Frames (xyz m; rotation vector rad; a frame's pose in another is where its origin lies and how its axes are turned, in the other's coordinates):
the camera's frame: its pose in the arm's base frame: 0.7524 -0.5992 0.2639 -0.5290 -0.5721 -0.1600
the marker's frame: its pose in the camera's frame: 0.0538 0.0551 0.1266 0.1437 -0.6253 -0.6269
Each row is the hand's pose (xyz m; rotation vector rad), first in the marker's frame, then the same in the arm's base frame.
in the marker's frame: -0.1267 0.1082 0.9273 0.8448 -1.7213 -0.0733
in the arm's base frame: 0.0002 0.0705 0.4631 0.1232 -3.1007 0.4125
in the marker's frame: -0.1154 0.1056 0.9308 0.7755 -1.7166 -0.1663
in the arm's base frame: -0.0028 0.0672 0.4744 -0.1305 3.1282 -0.2583
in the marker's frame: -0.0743 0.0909 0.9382 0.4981 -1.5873 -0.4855
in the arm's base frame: -0.0116 0.0482 0.5134 0.1476 -3.0758 -0.3486
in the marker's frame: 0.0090 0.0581 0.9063 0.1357 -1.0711 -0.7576
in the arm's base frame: 0.0092 -0.0148 0.5815 0.1461 -2.5372 -1.0302
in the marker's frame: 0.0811 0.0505 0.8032 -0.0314 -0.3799 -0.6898
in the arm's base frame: 0.1021 -0.0871 0.6265 0.1194 -1.7910 -1.1483
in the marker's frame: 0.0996 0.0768 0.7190 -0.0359 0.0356 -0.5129
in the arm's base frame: 0.1896 -0.1086 0.6293 0.0976 -1.3628 -1.0058
